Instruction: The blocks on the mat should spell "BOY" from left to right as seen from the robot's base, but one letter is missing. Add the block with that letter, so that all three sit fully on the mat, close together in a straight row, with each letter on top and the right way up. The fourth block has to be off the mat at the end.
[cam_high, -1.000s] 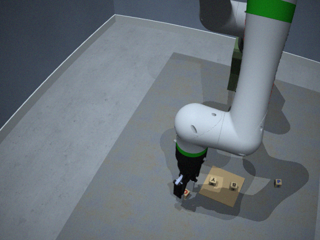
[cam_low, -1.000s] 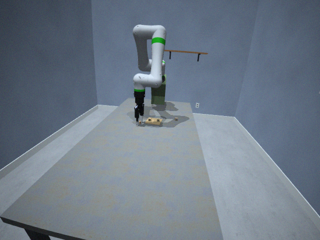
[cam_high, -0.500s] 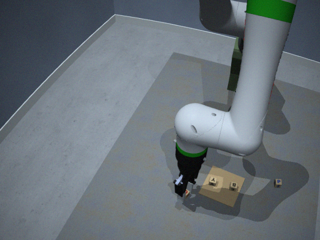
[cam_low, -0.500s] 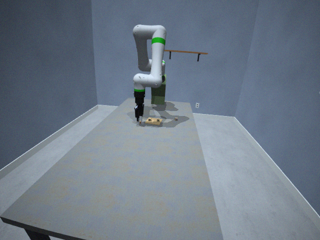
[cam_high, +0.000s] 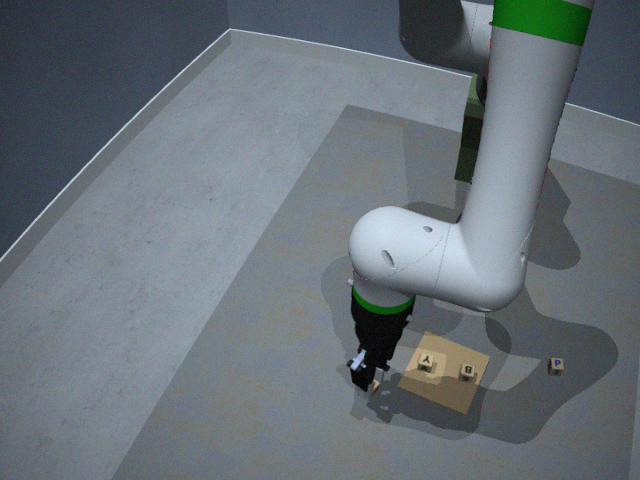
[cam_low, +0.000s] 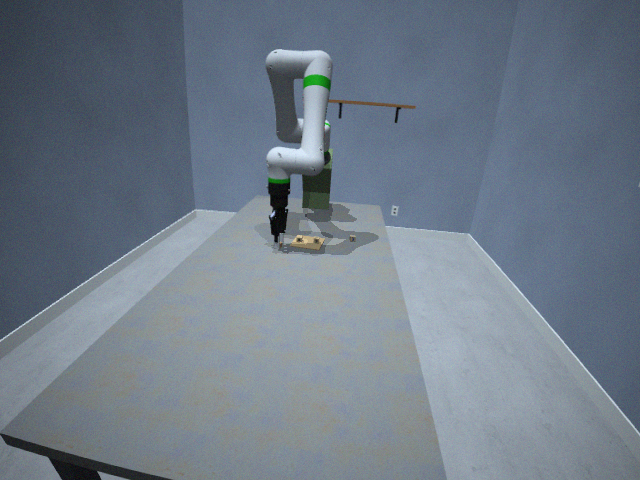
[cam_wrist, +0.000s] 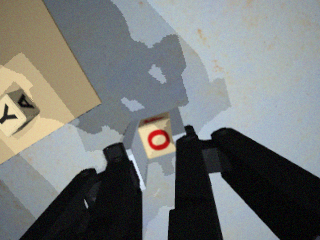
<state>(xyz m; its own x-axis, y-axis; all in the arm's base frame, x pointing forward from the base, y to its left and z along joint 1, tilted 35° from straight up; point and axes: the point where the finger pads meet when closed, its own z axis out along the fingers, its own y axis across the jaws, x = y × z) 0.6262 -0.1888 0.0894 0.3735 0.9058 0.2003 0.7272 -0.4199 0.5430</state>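
My hand is 60 mm past the tan mat, 140 mm to the right of it and 30 mm above it.
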